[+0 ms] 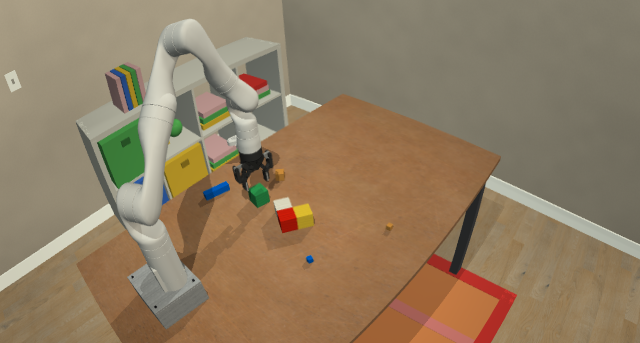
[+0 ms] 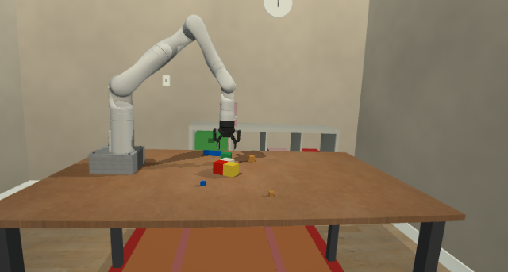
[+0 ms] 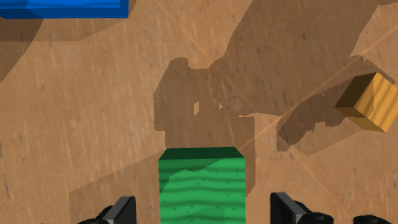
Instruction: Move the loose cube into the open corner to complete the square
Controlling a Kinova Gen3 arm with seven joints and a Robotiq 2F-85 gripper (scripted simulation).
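The green cube lies 6 cm below my hand. Also, from my hand: red cube: 16 cm to the right, 6 cm below; then white cube: 12 cm to the right, 6 cm below, 2 cm ahead; then small orange block: 13 cm ahead, 7 cm below, 5 cm to the left.
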